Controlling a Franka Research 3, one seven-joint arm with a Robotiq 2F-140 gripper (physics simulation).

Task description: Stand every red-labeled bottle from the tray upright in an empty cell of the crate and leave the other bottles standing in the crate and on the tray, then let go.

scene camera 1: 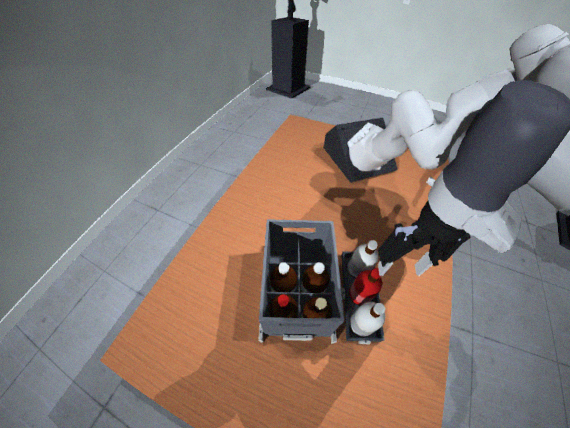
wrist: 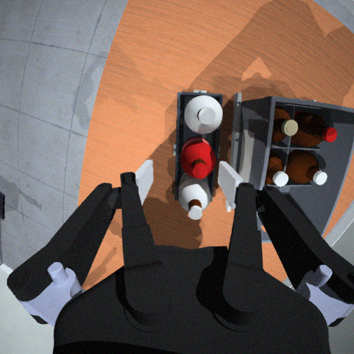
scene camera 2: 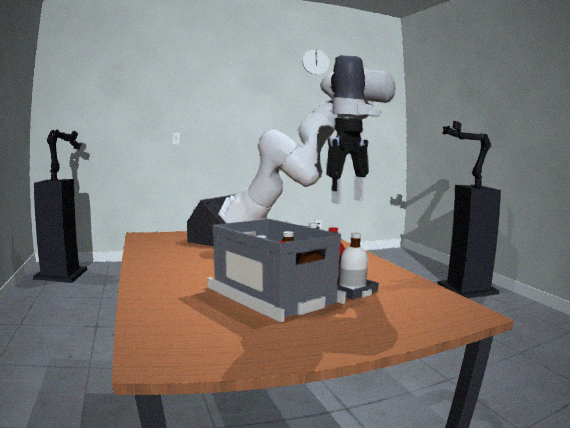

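A red-labeled bottle [scene camera 1: 366, 286] [scene camera 2: 342, 249] [wrist: 197, 156] stands in the middle of the narrow dark tray [scene camera 1: 348, 331] [scene camera 2: 354, 294] [wrist: 178, 116], between a white-labeled bottle [scene camera 1: 366, 321] [scene camera 2: 353, 264] [wrist: 200, 125] and a greyish-white one [scene camera 1: 362, 261] [wrist: 193, 192]. The grey crate [scene camera 1: 300, 327] [scene camera 2: 306, 285] [wrist: 256, 122] holds a red-capped bottle [scene camera 1: 283, 300] [wrist: 329, 134], a beige-capped one [scene camera 1: 321, 303] [wrist: 290, 127] and two white-capped ones. Their labels are hidden. The two crate cells nearest the robot base look empty in scene camera 1. My gripper [scene camera 1: 404, 267] [scene camera 2: 347, 195] [wrist: 185, 170] is open and empty, above the tray bottles.
The crate stands close beside the tray on the wooden table [scene camera 1: 190, 300] [scene camera 2: 165, 350] [wrist: 135, 90], with raised walls and light strips at its base. The robot's dark base block [scene camera 1: 352, 167] [scene camera 2: 200, 227] is at the far end. Dark pedestals [scene camera 1: 289, 55] [scene camera 2: 475, 235] stand on the floor.
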